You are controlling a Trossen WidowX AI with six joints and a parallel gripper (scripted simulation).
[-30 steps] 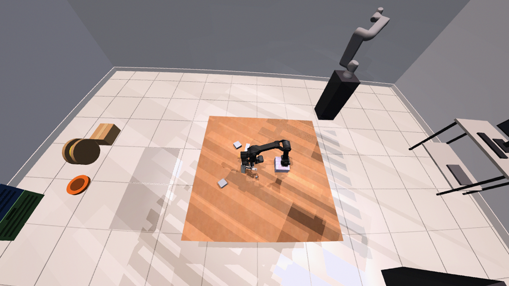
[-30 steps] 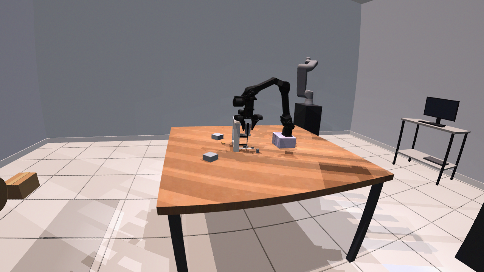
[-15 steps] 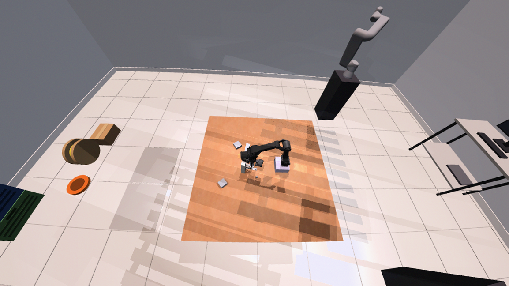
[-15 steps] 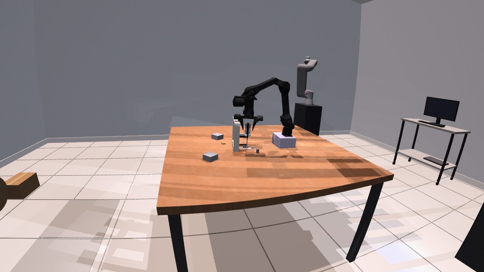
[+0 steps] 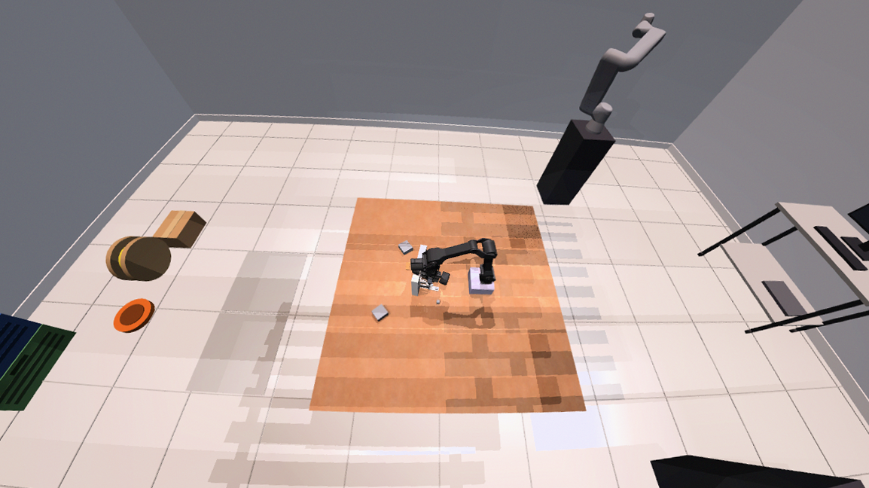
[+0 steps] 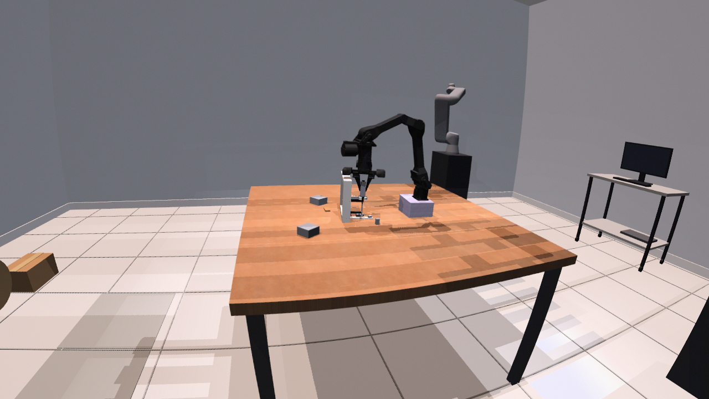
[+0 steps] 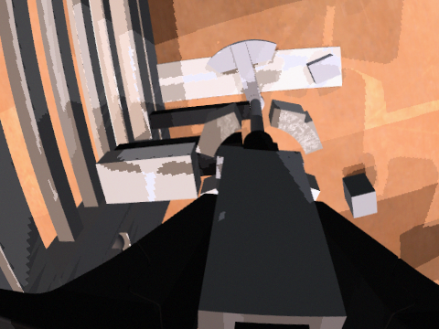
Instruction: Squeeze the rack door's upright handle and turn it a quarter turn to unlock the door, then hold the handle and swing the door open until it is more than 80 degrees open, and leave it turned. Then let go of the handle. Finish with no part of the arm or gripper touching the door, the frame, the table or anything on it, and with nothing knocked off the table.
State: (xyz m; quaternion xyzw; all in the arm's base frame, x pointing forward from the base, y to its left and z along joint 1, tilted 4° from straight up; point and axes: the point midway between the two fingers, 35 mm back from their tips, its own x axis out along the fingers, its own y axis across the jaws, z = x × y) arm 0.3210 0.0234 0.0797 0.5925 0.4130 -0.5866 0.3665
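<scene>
The small dark cube lies 12 cm below my gripper tip, 8 cm to the left of it and 5 cm behind it.
</scene>
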